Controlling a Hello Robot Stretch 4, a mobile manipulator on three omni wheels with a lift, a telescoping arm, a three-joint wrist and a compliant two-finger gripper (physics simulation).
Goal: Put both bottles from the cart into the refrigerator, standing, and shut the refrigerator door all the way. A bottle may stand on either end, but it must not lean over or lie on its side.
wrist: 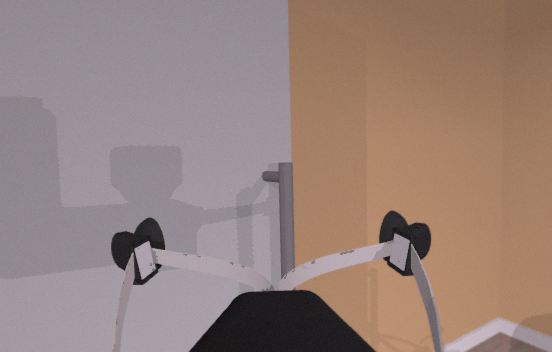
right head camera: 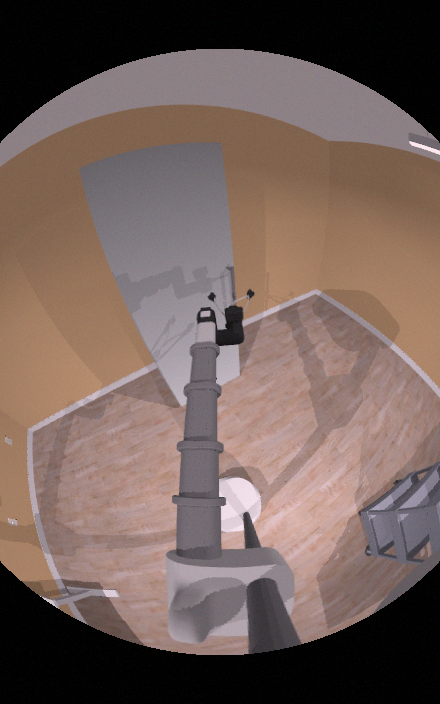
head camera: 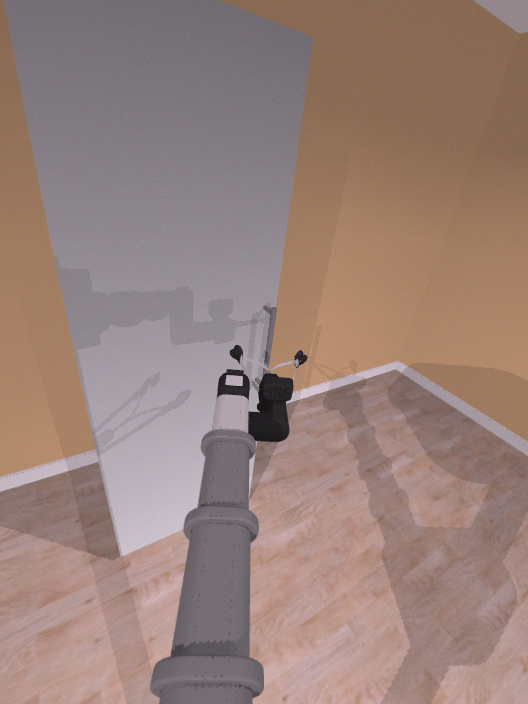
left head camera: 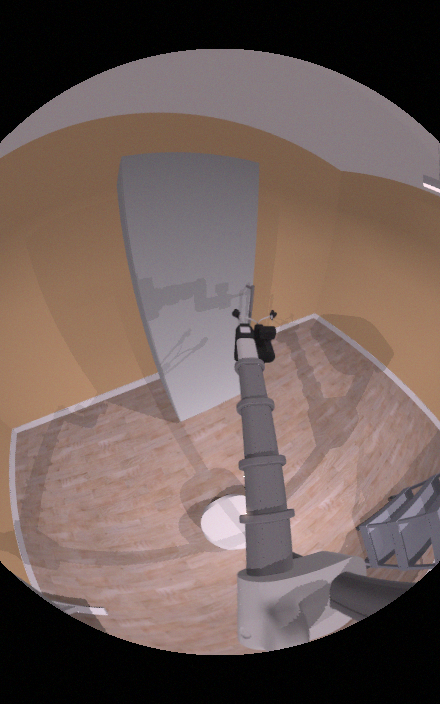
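Where they show: gripper, between the fingertips: point(wrist: 272, 235) point(right head camera: 230, 292) point(head camera: 268, 351) point(left head camera: 253, 310); robot's base, origin of its link: point(right head camera: 231, 502) point(left head camera: 231, 520).
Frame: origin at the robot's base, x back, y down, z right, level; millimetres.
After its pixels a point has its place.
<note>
The tall grey refrigerator point(head camera: 170, 199) {x -966, y -1427, z -193 mm} point(left head camera: 191, 218) {x -967, y -1494, z -191 mm} point(right head camera: 166, 207) {x -989, y -1497, z -151 mm} point(wrist: 100, 65) {x -1016, y -1241, z -103 mm} stands against the orange wall, and its door looks shut. Its vertical bar handle point(head camera: 271, 329) {x -1062, y -1051, z 107 mm} point(left head camera: 252, 295) {x -1062, y -1066, z 111 mm} point(right head camera: 232, 280) {x -1064, y -1041, z 106 mm} point(wrist: 286, 215) {x -1062, y -1055, z 106 mm} is at the door's right edge. My gripper point(head camera: 268, 355) {x -871, y -1077, z 86 mm} point(left head camera: 254, 314) {x -871, y -1077, z 86 mm} point(right head camera: 230, 294) {x -871, y -1077, z 86 mm} point(wrist: 272, 235) {x -871, y -1077, z 86 mm} is wide open and empty at the end of the extended arm. In the wrist view the handle shows between the two spread fingertips, beyond them, slightly right of centre; no contact is visible. Neither bottle shows in any view, and the refrigerator's inside is hidden.
The grey cart point(left head camera: 401, 545) point(right head camera: 399, 534) {x 463, y -501, z 979 mm} stands at the lower right, partly cut off by the view's edge. A round white object point(left head camera: 223, 521) {x -7, y -187, z -59 mm} point(right head camera: 241, 501) {x -18, y -187, z 74 mm} is on the floor beside the arm. Walls meet in a corner right of the refrigerator.
</note>
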